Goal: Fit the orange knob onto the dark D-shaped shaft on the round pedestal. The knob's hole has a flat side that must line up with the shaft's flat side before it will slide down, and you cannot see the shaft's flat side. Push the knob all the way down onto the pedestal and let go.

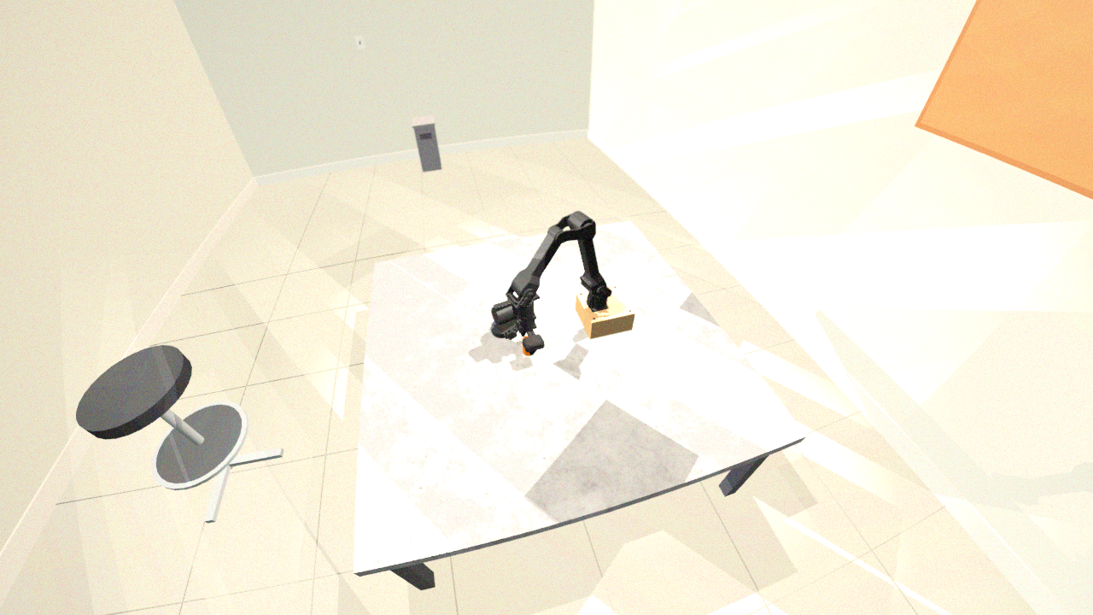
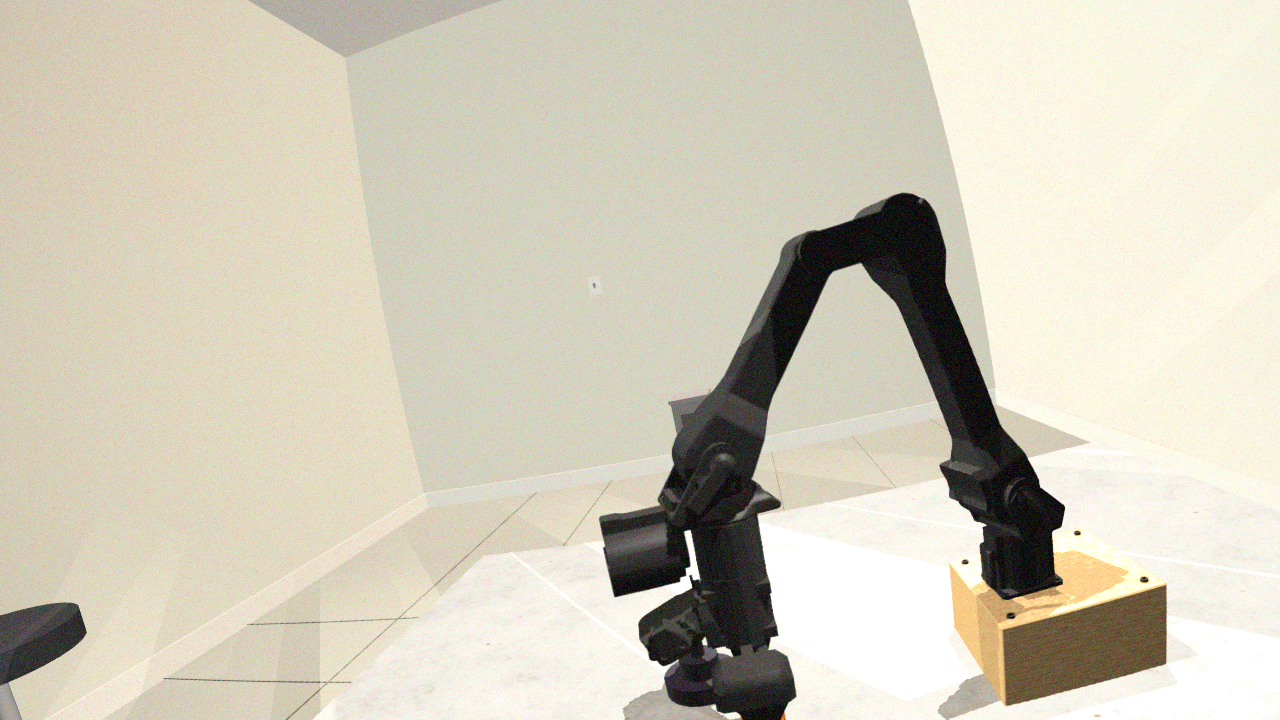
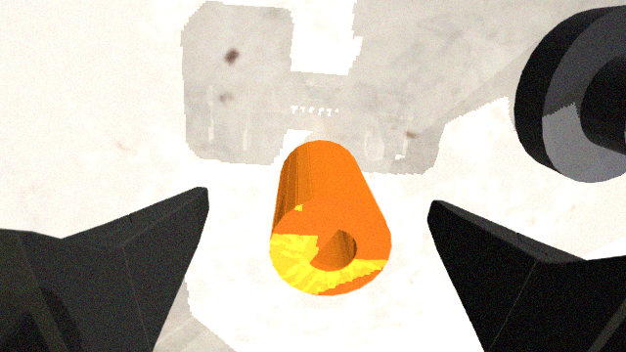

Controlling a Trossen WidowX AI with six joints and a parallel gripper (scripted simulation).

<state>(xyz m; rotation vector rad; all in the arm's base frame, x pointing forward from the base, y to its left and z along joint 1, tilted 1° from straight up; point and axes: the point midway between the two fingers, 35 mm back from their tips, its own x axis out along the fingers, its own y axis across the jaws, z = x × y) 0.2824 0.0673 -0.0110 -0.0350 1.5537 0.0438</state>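
My gripper tip is 1 cm above the orange knob. The rest, counted from my gripper tip: dark shaft 6 cm ahead, 13 cm to the right, 1 cm below.
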